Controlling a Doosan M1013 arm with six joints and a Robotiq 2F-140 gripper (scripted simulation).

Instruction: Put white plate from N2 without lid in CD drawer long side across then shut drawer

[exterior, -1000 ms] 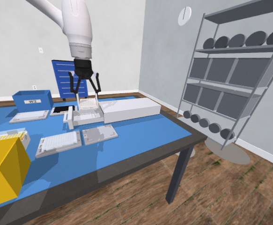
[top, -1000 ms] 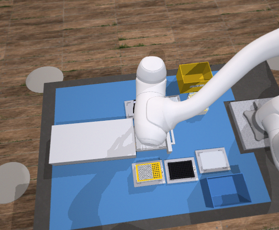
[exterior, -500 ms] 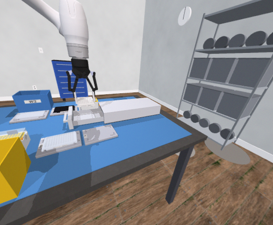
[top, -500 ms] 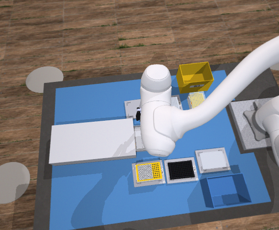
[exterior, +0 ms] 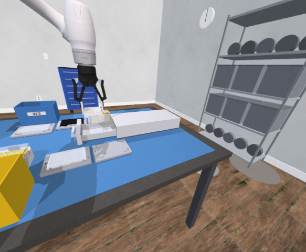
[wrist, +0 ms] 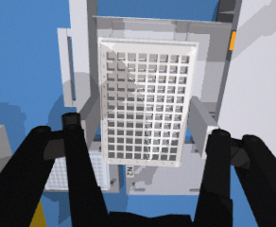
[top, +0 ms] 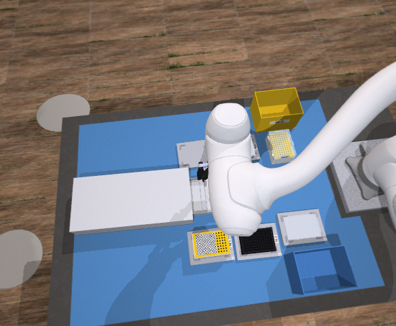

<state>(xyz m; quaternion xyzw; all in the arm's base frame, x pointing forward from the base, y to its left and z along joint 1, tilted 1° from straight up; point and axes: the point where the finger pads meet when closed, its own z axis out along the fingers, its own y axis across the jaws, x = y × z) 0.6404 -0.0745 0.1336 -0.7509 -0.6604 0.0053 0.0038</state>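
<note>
Now: the drawer 3 cm ahead of my hand, 1 cm to the left of it and 14 cm below it. Round my hand: black plate 10 cm behind, 22 cm to the left, 15 cm below; then white plate 2 cm below; then yellow tip box 6 cm ahead, 19 cm to the left, 11 cm below.
</note>
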